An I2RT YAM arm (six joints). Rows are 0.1 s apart.
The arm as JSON. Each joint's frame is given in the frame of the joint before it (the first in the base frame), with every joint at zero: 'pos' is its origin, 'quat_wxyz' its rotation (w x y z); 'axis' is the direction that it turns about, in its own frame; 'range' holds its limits. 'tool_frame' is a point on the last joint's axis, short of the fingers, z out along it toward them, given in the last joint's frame.
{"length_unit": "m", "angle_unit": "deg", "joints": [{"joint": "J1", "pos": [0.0, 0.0, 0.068], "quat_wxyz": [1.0, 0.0, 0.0, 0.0], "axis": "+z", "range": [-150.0, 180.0]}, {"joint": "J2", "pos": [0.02, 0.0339, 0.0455], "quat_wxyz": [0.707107, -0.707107, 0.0, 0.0], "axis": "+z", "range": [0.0, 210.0]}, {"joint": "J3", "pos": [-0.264, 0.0, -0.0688], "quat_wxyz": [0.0, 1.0, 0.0, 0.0], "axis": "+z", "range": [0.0, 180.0]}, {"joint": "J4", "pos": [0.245, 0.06, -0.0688], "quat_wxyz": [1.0, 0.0, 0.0, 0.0], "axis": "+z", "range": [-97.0, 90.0]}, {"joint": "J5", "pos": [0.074, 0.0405, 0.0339], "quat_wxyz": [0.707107, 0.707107, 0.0, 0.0], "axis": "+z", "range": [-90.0, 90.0]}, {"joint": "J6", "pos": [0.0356, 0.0, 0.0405], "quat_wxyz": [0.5, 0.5, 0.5, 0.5], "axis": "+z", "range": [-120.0, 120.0]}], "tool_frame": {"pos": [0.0, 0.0, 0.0], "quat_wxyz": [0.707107, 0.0, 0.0, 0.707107]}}
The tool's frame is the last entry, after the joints.
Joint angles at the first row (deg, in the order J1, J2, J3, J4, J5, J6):
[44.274 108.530 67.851 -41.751 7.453 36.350]
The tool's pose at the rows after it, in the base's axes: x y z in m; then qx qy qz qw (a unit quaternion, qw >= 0):
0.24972 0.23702 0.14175 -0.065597 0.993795 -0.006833 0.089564
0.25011 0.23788 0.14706 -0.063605 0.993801 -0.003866 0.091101
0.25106 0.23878 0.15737 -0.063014 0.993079 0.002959 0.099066
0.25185 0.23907 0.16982 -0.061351 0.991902 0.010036 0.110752
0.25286 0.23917 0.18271 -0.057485 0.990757 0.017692 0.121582
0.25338 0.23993 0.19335 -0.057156 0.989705 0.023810 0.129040
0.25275 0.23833 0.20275 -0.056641 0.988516 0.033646 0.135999
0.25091 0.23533 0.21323 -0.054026 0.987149 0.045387 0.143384
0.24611 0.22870 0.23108 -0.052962 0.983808 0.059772 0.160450
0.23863 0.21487 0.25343 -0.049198 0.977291 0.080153 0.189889
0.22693 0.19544 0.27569 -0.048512 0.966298 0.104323 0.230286
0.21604 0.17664 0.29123 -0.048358 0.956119 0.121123 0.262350
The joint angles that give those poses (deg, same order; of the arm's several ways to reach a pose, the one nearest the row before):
[44.253 108.764 68.313 -42.200 7.248 36.234]
[44.297 108.307 69.010 -43.019 7.123 36.494]
[44.294 107.210 70.018 -43.916 7.123 36.478]
[44.264 105.792 71.073 -44.833 7.383 36.509]
[44.176 104.473 72.342 -45.905 7.545 36.743]
[44.209 103.572 73.624 -46.974 7.576 36.729]
[44.055 102.209 74.005 -47.352 7.206 36.581]
[43.858 100.400 74.090 -47.711 6.717 36.649]
[43.604 96.992 73.921 -48.325 6.655 36.350]
[42.749 91.613 72.575 -48.101 6.766 35.616]
[41.560 84.577 69.780 -46.680 6.947 34.044]
[40.143 78.534 67.214 -45.715 6.859 32.321]

